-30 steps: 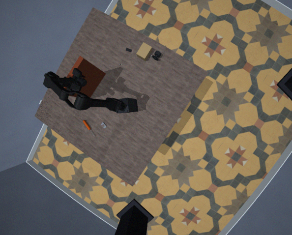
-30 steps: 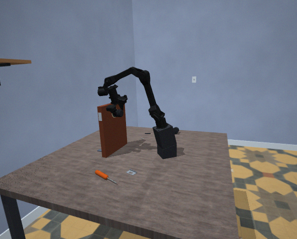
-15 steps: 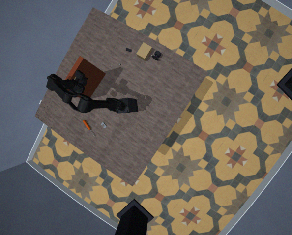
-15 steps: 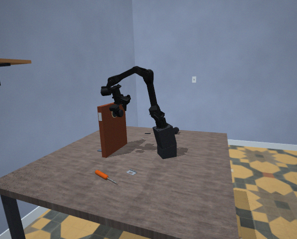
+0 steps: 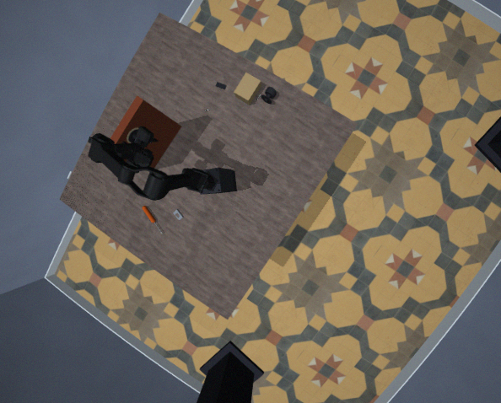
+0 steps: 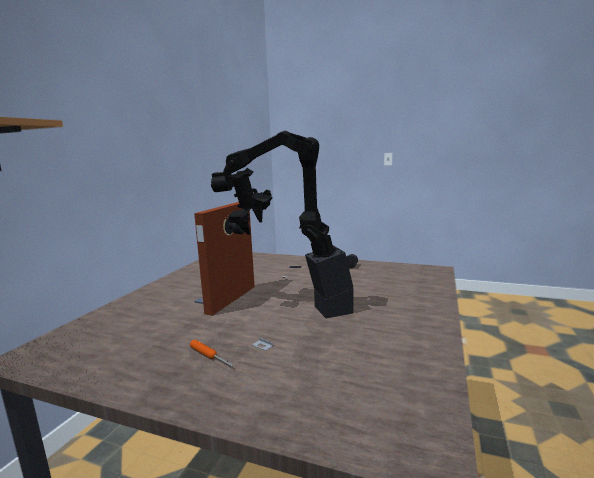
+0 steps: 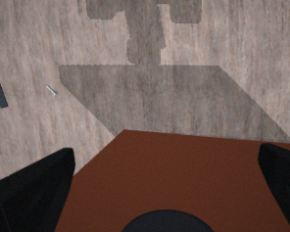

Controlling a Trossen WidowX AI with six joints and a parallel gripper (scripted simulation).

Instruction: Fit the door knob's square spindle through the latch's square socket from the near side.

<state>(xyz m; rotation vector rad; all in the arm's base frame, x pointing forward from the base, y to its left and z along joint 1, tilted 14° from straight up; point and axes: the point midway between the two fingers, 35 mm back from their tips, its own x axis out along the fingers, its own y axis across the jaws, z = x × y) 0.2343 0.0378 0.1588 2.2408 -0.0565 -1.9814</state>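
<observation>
The grey latch lies 13 cm ahead of my hand, 1 cm to the left of it and 3 cm below it. Round my hand: small metal plate 20 cm behind, 24 cm to the left, 33 cm below; orange screwdriver 11 cm behind, 36 cm to the left, 32 cm below; white latch plate 11 cm ahead, 16 cm to the left, 3 cm below.
</observation>
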